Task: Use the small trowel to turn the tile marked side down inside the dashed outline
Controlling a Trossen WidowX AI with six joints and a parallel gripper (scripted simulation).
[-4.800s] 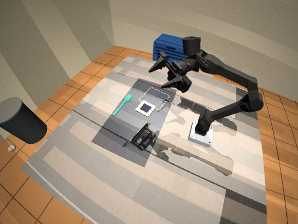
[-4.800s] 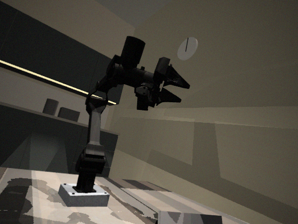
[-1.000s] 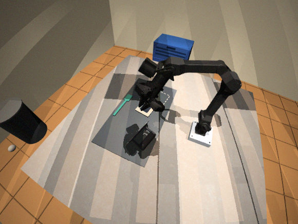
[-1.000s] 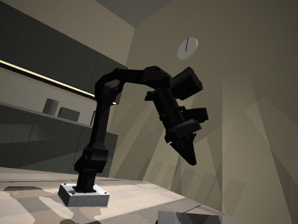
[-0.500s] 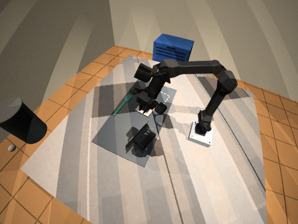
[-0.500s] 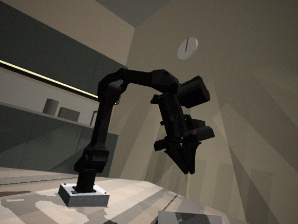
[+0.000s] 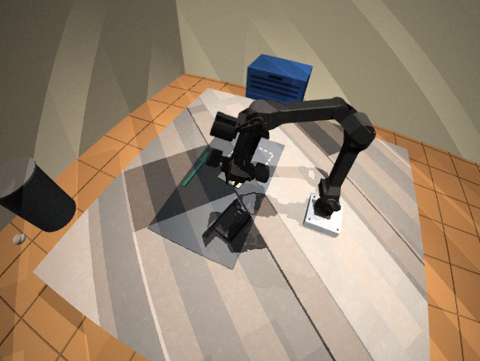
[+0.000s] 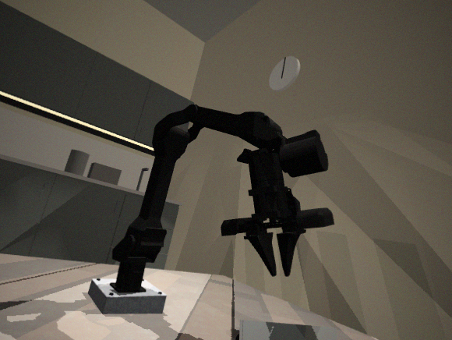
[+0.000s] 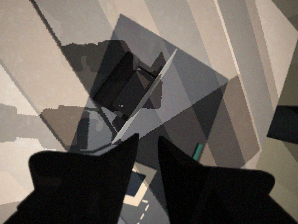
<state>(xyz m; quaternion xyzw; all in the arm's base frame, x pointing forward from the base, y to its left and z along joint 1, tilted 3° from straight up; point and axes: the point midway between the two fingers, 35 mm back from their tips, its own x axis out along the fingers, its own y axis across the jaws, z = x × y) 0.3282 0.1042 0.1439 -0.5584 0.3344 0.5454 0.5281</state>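
Now: the grey mat 17 cm below my gripper tip, 12 cm to the right of it and 7 cm ahead of it. Round my gripper tip: tan square tile (15 cm to the right, 15 cm below, 4 cm ahead); then teal trowel (20 cm ahead, 15 cm below, 14 cm to the right).
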